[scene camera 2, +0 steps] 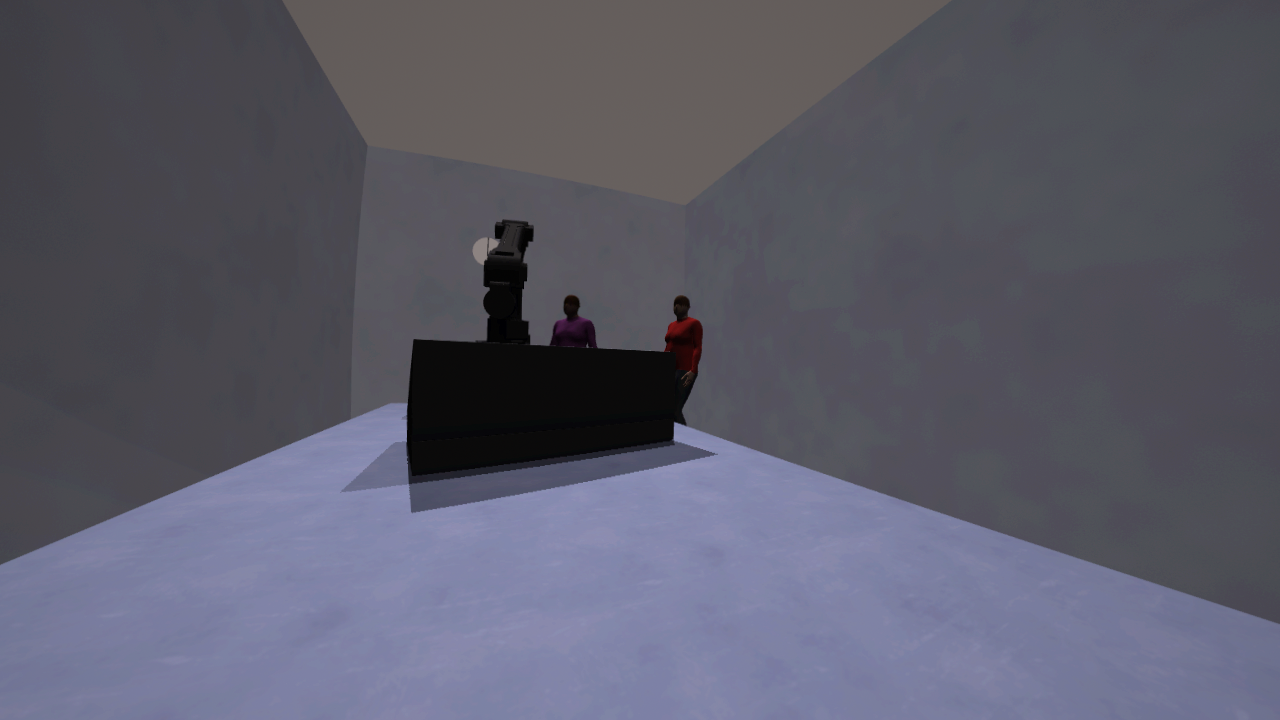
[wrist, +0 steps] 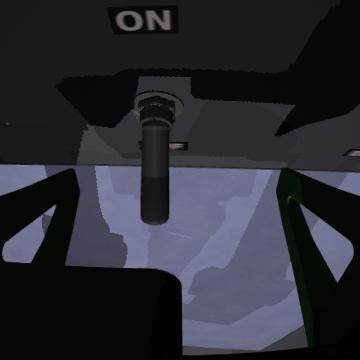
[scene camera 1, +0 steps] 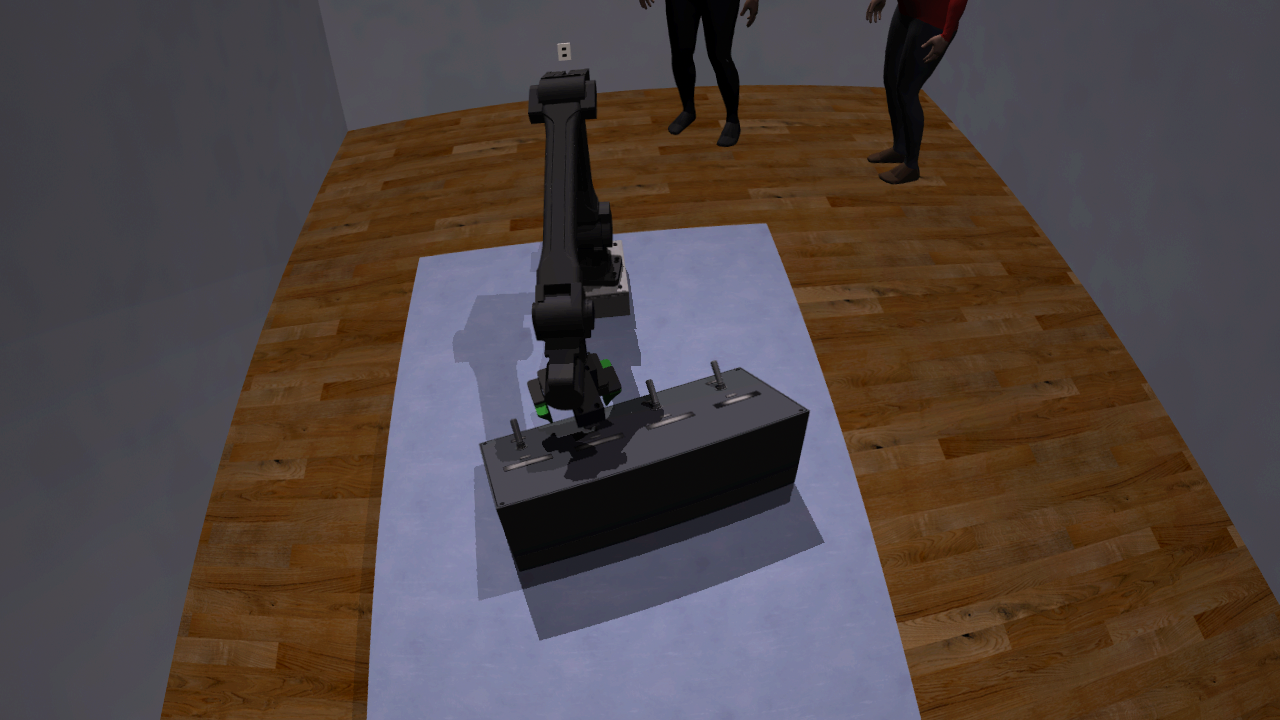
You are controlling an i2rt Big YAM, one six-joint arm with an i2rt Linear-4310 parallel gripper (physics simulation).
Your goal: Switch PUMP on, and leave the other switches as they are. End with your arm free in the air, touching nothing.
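Frame: origin at the arm's base, x ahead, y left, z up, level; metres.
Seen in the pictures: gripper, fingertip midpoint: (wrist: pixel 177 179); arm's base, link origin: (scene camera 1: pixel 592 272).
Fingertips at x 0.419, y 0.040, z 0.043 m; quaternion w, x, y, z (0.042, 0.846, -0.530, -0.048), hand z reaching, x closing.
Note:
Pixels of each thing's top centre, then the offset from my fingertips to it. "pt": a spot on its surface instead. Level surfaces: height alone.
- lever, top centre: (wrist: pixel 150 198) dx +0.007, dy +0.013, dz +0.024 m
- label, surface spot: (wrist: pixel 146 20) pt dx +0.060, dy +0.038, dz +0.011 m
- pale table, surface height: dz -0.109 m
A dark switch box (scene camera 1: pixel 653 488) (scene camera 2: pixel 541 394) (wrist: pixel 50 40) stands on the pale table. In scene camera 1, three levers show: the left one (scene camera 1: pixel 517 433), one right of the gripper (scene camera 1: pixel 653 394) and the right one (scene camera 1: pixel 716 374). The gripper hides the spot between the first two. In the wrist view, a lever (wrist: pixel 155 175) points down the picture, away from the "ON" label (wrist: pixel 146 20), partly covering a small label. My gripper (scene camera 1: pixel 577 407) (wrist: pixel 177 179) is open at the box's arm-side edge. The lever appears between its spread fingers, with gaps both sides. The name PUMP is not readable.
The pale table (scene camera 1: pixel 716 644) (scene camera 2: pixel 626 608) carries the box and the arm's base (scene camera 1: pixel 613 300). Two people stand beyond the table: one in dark trousers (scene camera 1: pixel 704 53) with a purple top (scene camera 2: pixel 571 332), one in red (scene camera 1: pixel 935 13) (scene camera 2: pixel 682 340). Grey walls flank the room.

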